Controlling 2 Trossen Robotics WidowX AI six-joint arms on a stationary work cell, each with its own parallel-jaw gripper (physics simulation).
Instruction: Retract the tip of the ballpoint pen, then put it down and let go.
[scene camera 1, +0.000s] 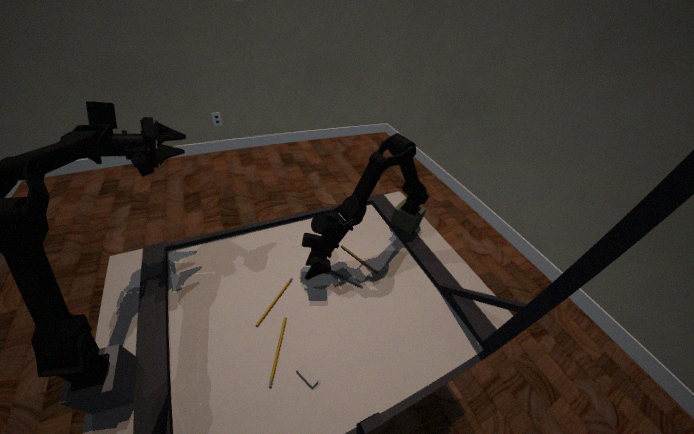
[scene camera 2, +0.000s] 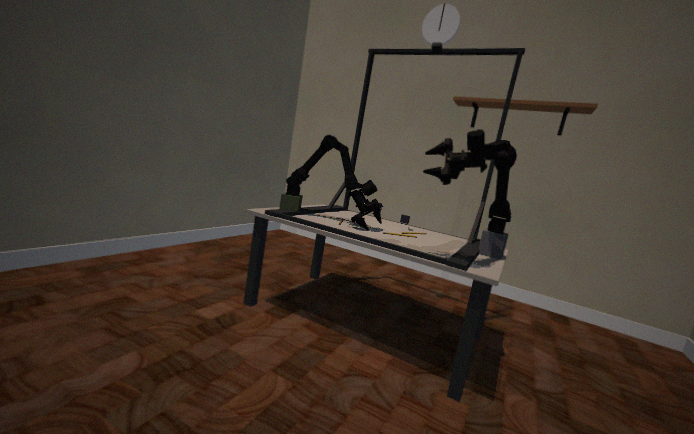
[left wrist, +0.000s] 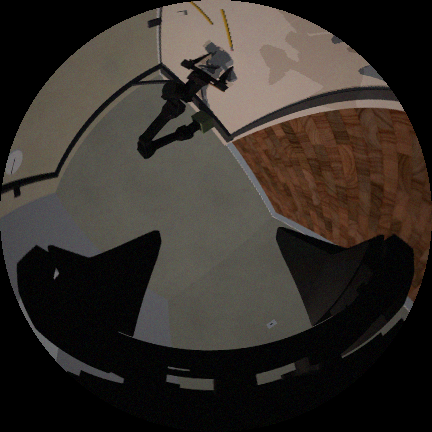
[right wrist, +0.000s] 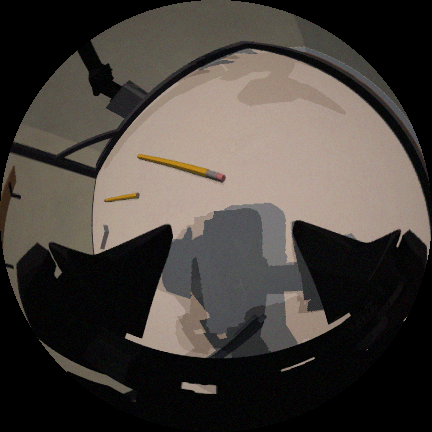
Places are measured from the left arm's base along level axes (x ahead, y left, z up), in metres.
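Where they show: left gripper, fingertip midpoint: (scene camera 1: 185, 144) (scene camera 2: 424, 162) (left wrist: 219, 235); right gripper, fingertip midpoint: (scene camera 1: 306, 271) (scene camera 2: 374, 227) (left wrist: 221, 58) (right wrist: 234, 228); left arm's base, link origin: (scene camera 1: 91, 372) (scene camera 2: 495, 232) (right wrist: 116, 92); right arm's base, link origin: (scene camera 1: 410, 208) (scene camera 2: 292, 194) (left wrist: 196, 124).
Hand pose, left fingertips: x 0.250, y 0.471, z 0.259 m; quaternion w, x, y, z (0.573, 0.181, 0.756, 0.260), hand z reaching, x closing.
Note:
Each offset is from my left fingertips to the top centre of the thing. Level surfaces: height alone.
The dark ballpoint pen @[dx +0.411, dy -0.333, dz -0.362 m] (scene camera 1: 348, 278) (right wrist: 245, 332) lies on the white table top @[dz -0.374 m] (scene camera 1: 383, 353). Whether its tip is out cannot be made out. My right gripper (scene camera 1: 313, 274) (scene camera 2: 373, 225) (right wrist: 234, 228) is open and empty, low over the table next to the pen. In the right wrist view the pen lies in shadow between the fingers' bases, its lower part hidden by the gripper body. My left gripper (scene camera 1: 183, 143) (scene camera 2: 425, 162) (left wrist: 219, 235) is open and empty, raised high at the left in scene camera 1.
Two yellow pencils @[dx +0.172, dy -0.345, dz -0.367 m] (scene camera 1: 274, 301) @[dx +0.150, dy -0.496, dz -0.367 m] (scene camera 1: 277, 353) and a small grey L-shaped piece @[dx +0.207, dy -0.587, dz -0.362 m] (scene camera 1: 307, 379) (right wrist: 104, 237) lie toward the front in scene camera 1. Another pencil @[dx +0.492, dy -0.269, dz -0.367 m] (scene camera 1: 359, 259) lies behind the pen. A dark frame (scene camera 1: 151, 307) borders the work area.

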